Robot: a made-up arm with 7 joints.
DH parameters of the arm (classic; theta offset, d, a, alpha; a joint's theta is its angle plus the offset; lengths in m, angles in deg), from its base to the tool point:
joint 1: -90 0.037 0.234 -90
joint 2: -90 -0.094 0.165 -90
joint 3: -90 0.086 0.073 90
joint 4: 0 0.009 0.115 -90
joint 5: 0 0.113 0.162 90
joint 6: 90 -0.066 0.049 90
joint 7: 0 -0.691 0.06 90
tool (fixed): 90 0.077 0 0
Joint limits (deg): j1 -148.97..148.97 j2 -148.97..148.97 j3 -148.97..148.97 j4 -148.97..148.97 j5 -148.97..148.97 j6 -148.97..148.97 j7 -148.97..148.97
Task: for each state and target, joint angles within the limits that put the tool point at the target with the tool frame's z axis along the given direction. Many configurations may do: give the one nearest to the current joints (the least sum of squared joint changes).
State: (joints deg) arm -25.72 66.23 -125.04 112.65 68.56 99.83 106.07
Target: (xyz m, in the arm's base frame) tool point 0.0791 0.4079 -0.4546 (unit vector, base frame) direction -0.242 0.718 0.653
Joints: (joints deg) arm -76.17 82.62 -136.53 88.38 46.40 117.71 88.74
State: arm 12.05 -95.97 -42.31 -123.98 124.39 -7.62 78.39
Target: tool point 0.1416 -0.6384 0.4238 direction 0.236 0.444 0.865
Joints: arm 15.23 -143.36 -49.07 -91.37 110.92 -23.55 38.04
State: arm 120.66 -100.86 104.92 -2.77 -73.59 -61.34 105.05
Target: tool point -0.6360 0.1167 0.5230 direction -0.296 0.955 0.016
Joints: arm 86.06 -118.73 77.59 -11.84 -64.32 -73.33 87.57
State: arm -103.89 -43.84 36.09 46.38 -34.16 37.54 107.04
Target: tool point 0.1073 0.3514 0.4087 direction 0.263 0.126 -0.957
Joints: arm -103.79 -14.03 64.81 66.58 -52.43 25.93 136.56
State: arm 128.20 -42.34 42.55 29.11 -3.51 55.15 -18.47
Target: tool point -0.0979 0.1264 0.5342 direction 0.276 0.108 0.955
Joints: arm 124.62 4.61 23.34 49.81 -9.80 61.78 -13.64
